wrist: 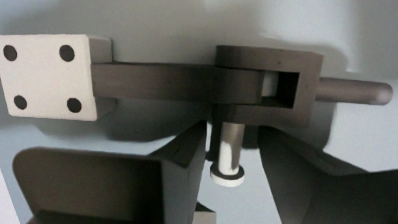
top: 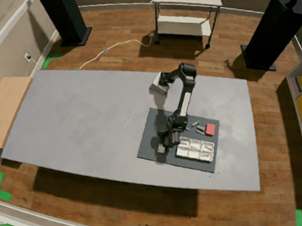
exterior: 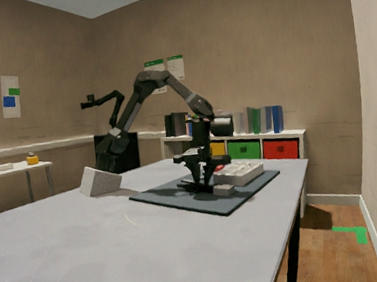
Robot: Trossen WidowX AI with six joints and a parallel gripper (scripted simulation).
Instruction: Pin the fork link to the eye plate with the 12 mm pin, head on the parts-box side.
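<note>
My gripper is now 30 mm above the headed pin. The rest, counted from my hand: eye plate 10 mm ahead, 30 mm to the right, 30 mm below; then mat 10 mm ahead, 70 mm to the left, 50 mm below; then fork link 30 mm behind, 20 mm to the right, 30 mm below.
</note>
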